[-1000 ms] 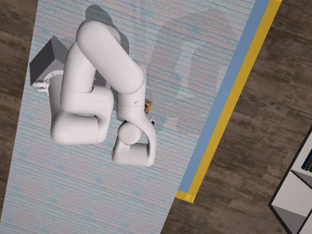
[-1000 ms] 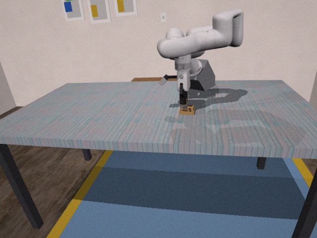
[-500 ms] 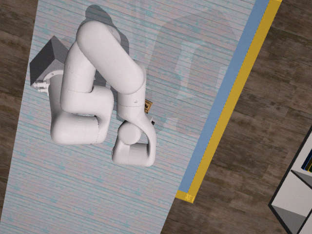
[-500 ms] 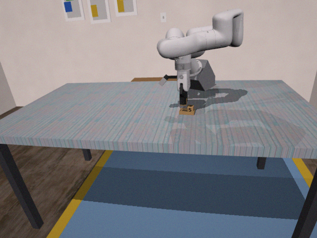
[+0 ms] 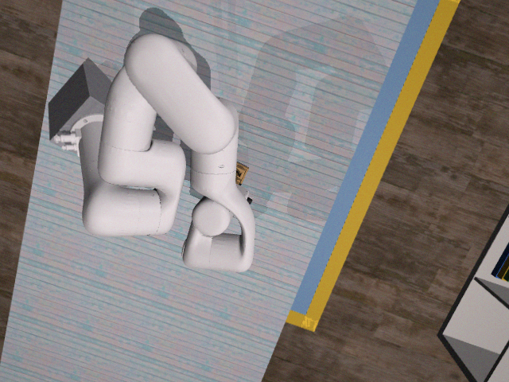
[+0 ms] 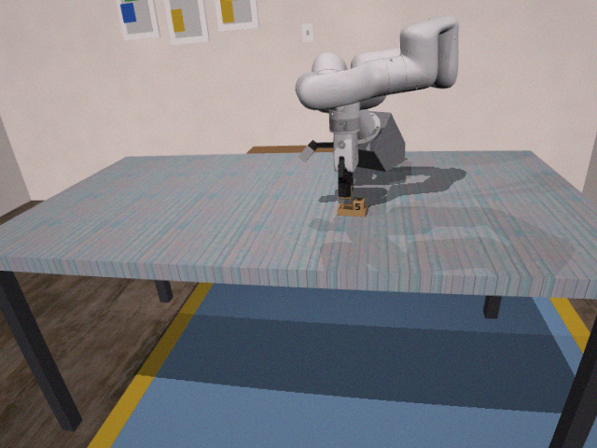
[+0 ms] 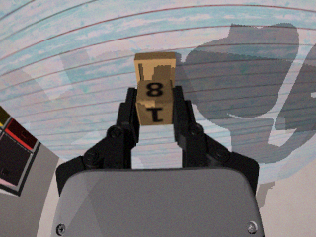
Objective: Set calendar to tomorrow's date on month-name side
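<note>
Now: the wooden digit cube 1 cm below my hand. Also, from my hand: wooden calendar tray: 6 cm below, 2 cm to the left, 1 cm ahead.
</note>
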